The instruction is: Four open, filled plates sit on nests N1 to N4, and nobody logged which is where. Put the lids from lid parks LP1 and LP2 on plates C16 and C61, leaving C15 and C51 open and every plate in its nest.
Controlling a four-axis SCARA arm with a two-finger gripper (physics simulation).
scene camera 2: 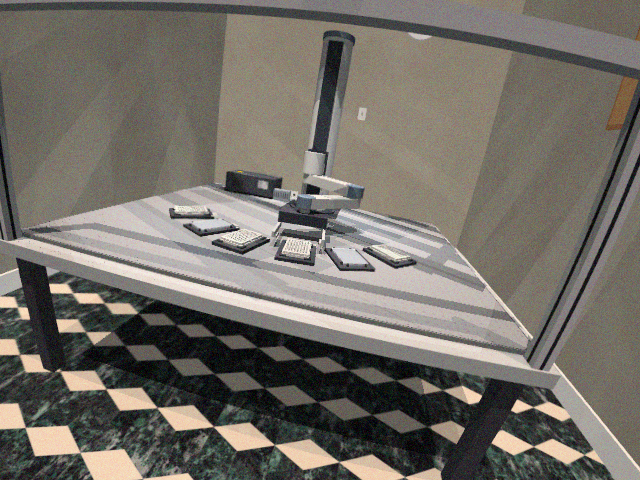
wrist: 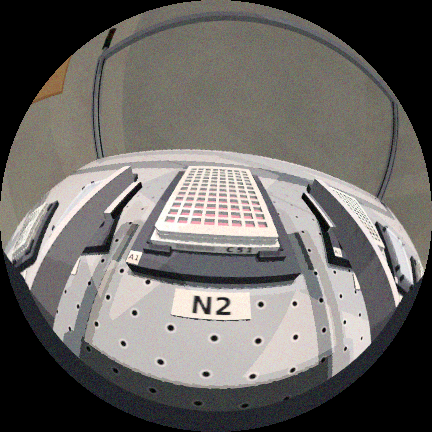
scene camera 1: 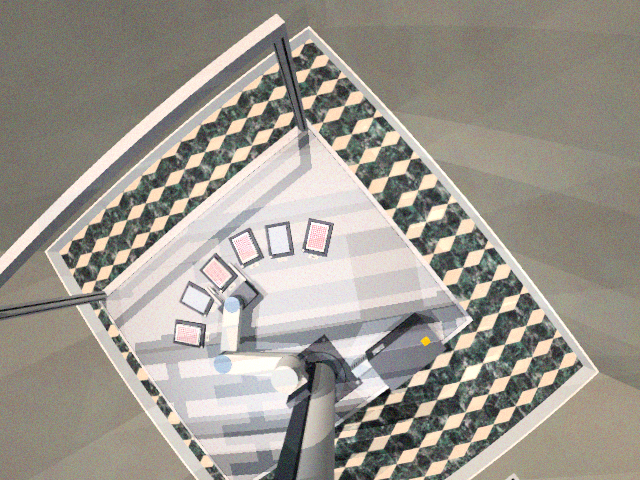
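Pixels of known places: gripper, fingertip midpoint: (scene camera 2: pixel 297 238) (wrist: pixel 223 175) (scene camera 1: pixel 218 275); arm's base, origin of the base link: (scene camera 2: pixel 312 210) (scene camera 1: pixel 319 376).
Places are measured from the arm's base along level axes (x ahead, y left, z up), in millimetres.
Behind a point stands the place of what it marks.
Note:
A filled, open plate (wrist: pixel 217 200) @[x 681, y 77, z 39 mm] (scene camera 1: pixel 218 271) @[x 705, y 69, z 37 mm] (scene camera 2: pixel 296 248) @[x 723, y 81, z 37 mm] marked C51 sits in nest N2 (wrist: pixel 215 267) @[x 629, y 69, z 25 mm]. My gripper (wrist: pixel 223 175) @[x 685, y 74, z 58 mm] (scene camera 1: pixel 225 283) @[x 685, y 74, z 58 mm] (scene camera 2: pixel 299 239) @[x 685, y 74, z 58 mm] is open and empty, its fingers spread at either side of that plate. Open plates also sit in the nests beyond: one (scene camera 1: pixel 246 246) @[x 712, y -118, z 38 mm] (scene camera 2: pixel 240 238) @[x 743, y -102, z 39 mm] (wrist: pixel 355 210) @[x 717, y -116, z 38 mm], one (scene camera 1: pixel 317 237) @[x 531, y -413, z 39 mm] (scene camera 2: pixel 190 209) @[x 544, y -411, z 38 mm] and one (scene camera 1: pixel 188 333) @[x 560, y 385, z 40 mm] (scene camera 2: pixel 389 253) @[x 581, y 391, z 36 mm] (wrist: pixel 31 232) @[x 565, y 343, z 33 mm]; their codes are unreadable. Pale lids lie on the two lid parks: one (scene camera 1: pixel 279 239) @[x 639, y -265, z 30 mm] (scene camera 2: pixel 210 225) @[x 659, y -256, z 30 mm] (wrist: pixel 397 247) @[x 653, y -252, z 31 mm] and one (scene camera 1: pixel 196 298) @[x 672, y 246, z 31 mm] (scene camera 2: pixel 349 256) @[x 678, y 252, z 31 mm], the latter mostly hidden by a finger in the wrist view.
The nests and lid parks form an arc on the perforated table (scene camera 1: pixel 330 284) @[x 319, y -321, z 13 mm] (scene camera 2: pixel 232 273) @[x 933, y -38, z 13 mm] (wrist: pixel 200 350) @[x 578, y 68, z 13 mm]. A dark box (scene camera 1: pixel 408 356) @[x -125, y -401, z 127 mm] (scene camera 2: pixel 253 183) @[x -35, y -374, z 86 mm] stands near the arm's column (scene camera 1: pixel 316 428) @[x 44, y -61, z 489 mm] (scene camera 2: pixel 330 98) @[x 77, y 16, z 588 mm]. A frame bar (scene camera 1: pixel 155 108) @[x 1042, y -291, z 621 mm] runs along one table side.

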